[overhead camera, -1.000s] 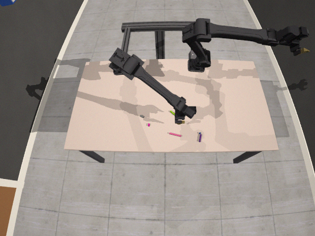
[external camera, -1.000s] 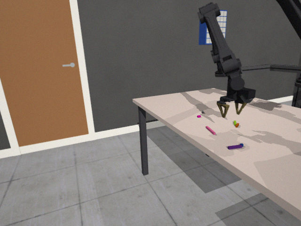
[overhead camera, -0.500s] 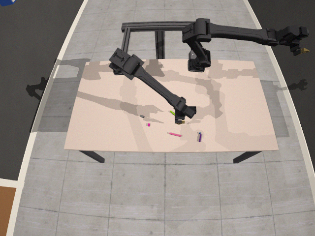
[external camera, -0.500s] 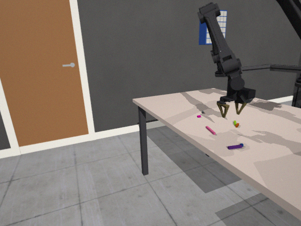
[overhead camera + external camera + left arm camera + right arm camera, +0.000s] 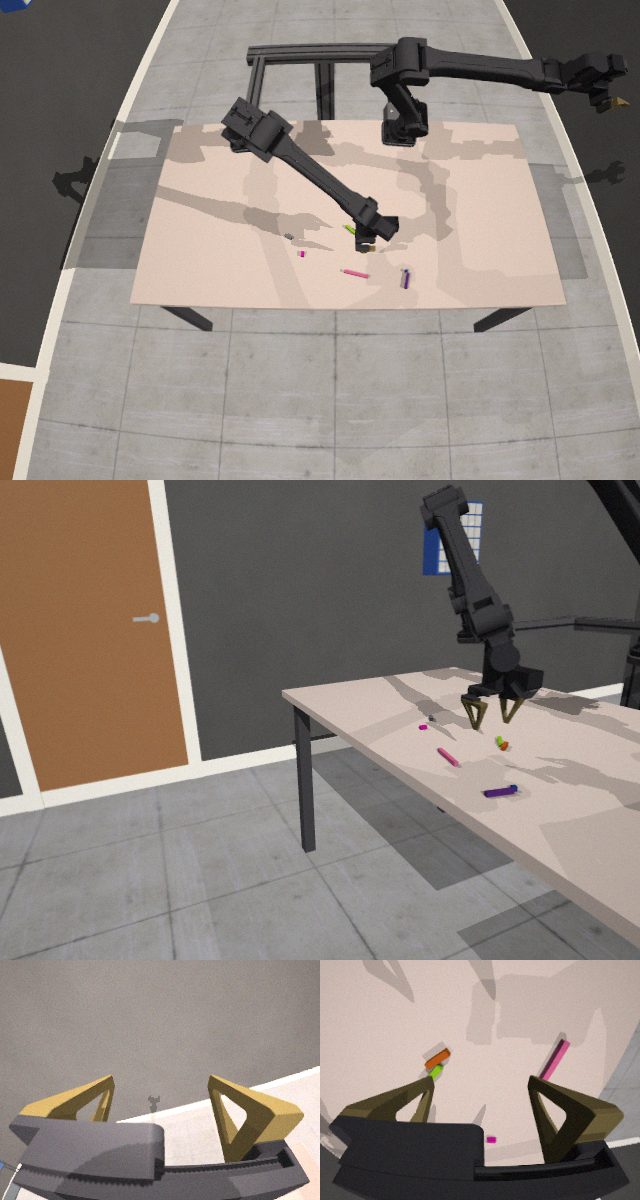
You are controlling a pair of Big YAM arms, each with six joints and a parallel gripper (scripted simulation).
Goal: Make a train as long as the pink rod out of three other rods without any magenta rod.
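My right hand is 16 cm to the right of the blue rod, 10 cm short of it and 7 cm above it. Round my right hand: pink rod 10 cm ahead, 7 cm below, 3 cm to the right; then orange rod 7 cm below, 6 cm behind, 1 cm to the right; then lime rod 8 cm behind, 7 cm below, 4 cm to the right.
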